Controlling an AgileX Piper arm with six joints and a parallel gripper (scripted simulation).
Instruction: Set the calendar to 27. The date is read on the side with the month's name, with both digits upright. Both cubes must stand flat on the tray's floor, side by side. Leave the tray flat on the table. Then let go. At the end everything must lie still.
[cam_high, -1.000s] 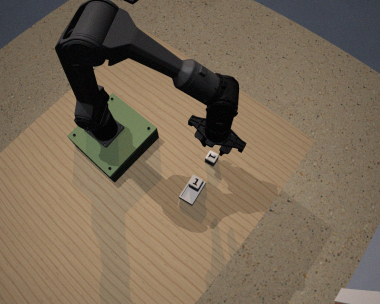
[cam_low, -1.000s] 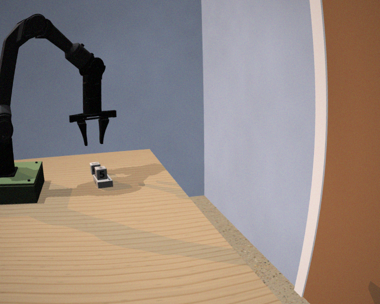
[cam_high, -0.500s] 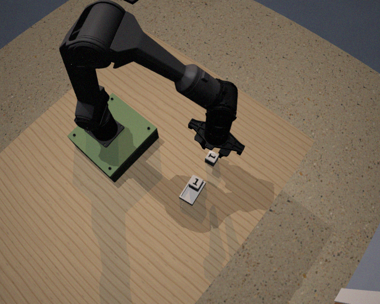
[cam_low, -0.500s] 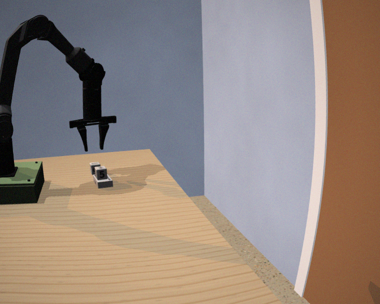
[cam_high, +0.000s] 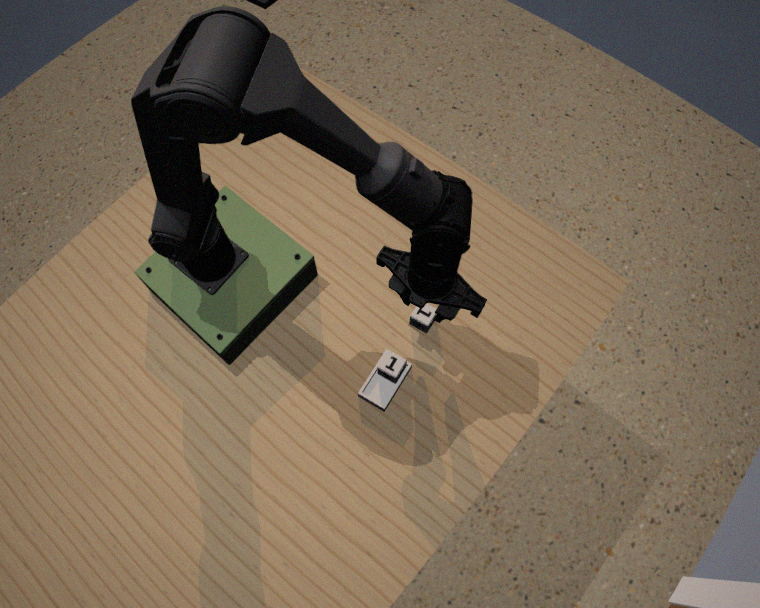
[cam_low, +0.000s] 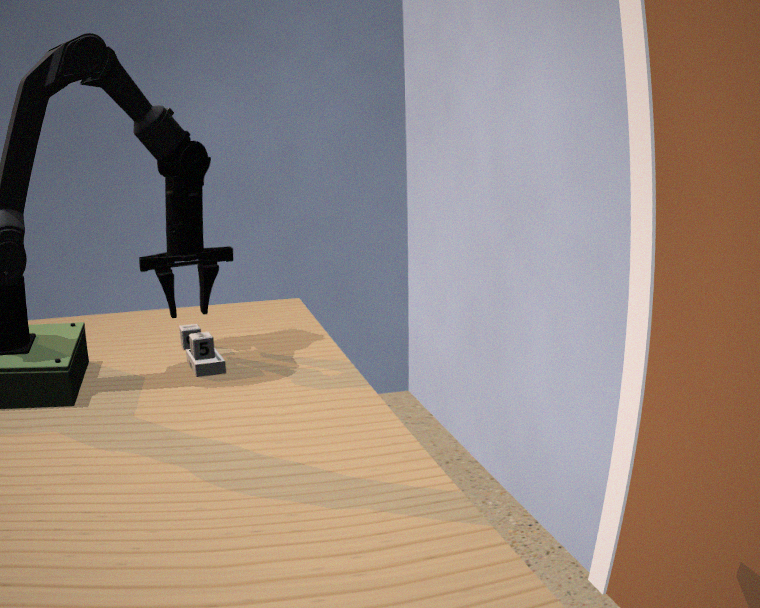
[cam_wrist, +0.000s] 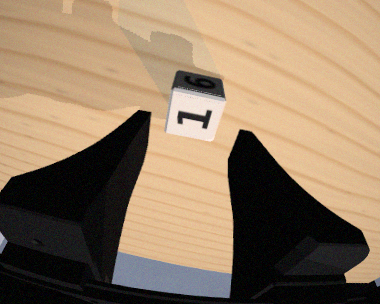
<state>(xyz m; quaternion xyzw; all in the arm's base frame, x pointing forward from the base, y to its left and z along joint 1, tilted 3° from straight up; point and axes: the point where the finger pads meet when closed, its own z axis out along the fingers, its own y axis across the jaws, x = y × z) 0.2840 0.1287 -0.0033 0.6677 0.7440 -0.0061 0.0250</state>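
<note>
Right now my hand is 1 cm short of the white tray, 11 cm to the left of it and 4 cm above it.
</note>
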